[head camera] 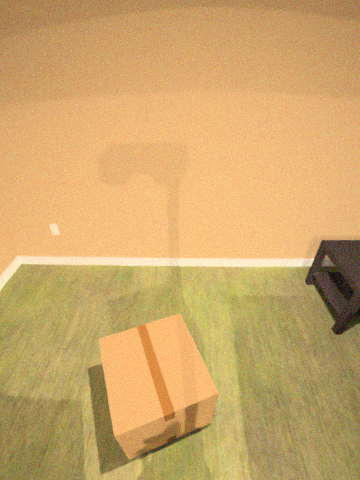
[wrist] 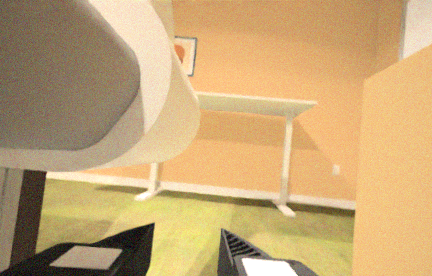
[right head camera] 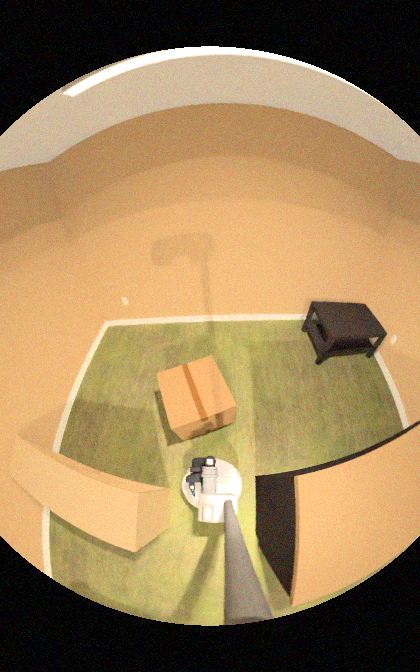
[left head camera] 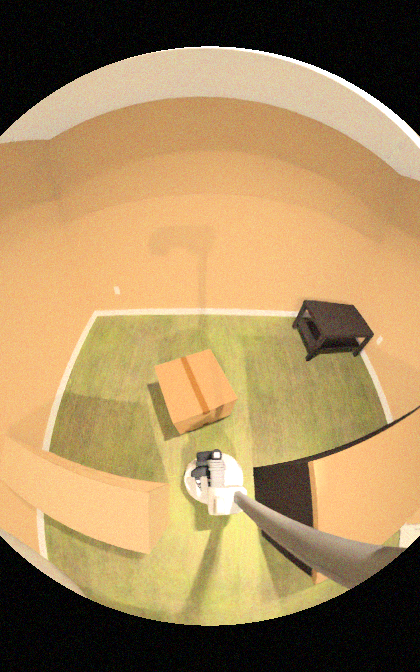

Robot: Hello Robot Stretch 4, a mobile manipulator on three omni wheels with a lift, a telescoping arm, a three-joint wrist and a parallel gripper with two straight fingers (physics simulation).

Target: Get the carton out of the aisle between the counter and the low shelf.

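Frame: origin at the robot's base, x right, y ahead, z up, level; metres.
Seen in the pictures: gripper, between the fingertips: [wrist: 186, 246].
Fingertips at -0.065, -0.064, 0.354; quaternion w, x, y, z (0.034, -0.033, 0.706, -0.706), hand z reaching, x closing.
Note:
A point is followed by its place in that frame, as x, y, z.
The closed brown carton [head camera: 170, 370] @(-0.055, 0.639, 0.379) [left head camera: 205, 377] [right head camera: 207, 382] with a tape strip stands on the floor ahead of my base, turned slightly. It is beyond the near inner ends of the low shelf and counter, with a strip of floor between it and my base. The light wooden low shelf [left head camera: 100, 505] [right head camera: 95, 505] [wrist: 395, 175] @(-0.336, -0.315, 0.406) is at the left in the head views and at the right in the wrist view. The counter [left head camera: 370, 485] [right head camera: 350, 525], wood-topped with dark sides, is at the right in the head views. My gripper [wrist: 186, 246] @(-0.065, -0.064, 0.354) is open, with nothing between its fingers, away from the carton.
My round white base [left head camera: 234, 467] [right head camera: 231, 480] stands between shelf and counter. A dark small table [head camera: 345, 270] @(1.107, 1.285, 0.420) [left head camera: 332, 320] [right head camera: 345, 320] stands at the far right by the wall [head camera: 250, 175] @(0.497, 1.838, 0.866). A white desk [wrist: 255, 104] @(-0.309, -2.349, 0.898) stands behind me in the wrist view.

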